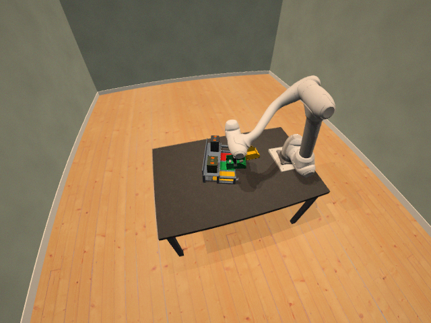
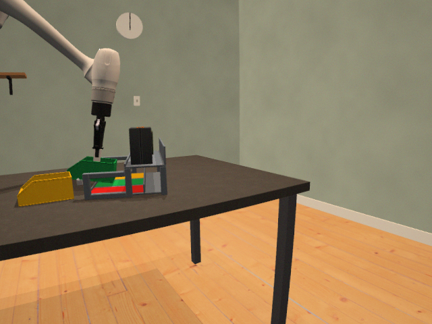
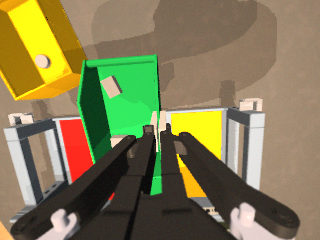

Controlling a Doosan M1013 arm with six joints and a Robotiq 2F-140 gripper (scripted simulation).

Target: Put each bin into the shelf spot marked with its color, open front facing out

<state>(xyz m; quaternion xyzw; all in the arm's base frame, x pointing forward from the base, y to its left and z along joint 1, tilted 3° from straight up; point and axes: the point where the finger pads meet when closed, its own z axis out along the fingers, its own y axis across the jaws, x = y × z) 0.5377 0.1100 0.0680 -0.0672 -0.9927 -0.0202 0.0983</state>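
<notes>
Right now my hand is 5 cm to the left of the green bin, 4 cm above it and 2 cm past it. Round my hand: yellow bin (17 cm to the right, 17 cm behind, 7 cm below).
</notes>
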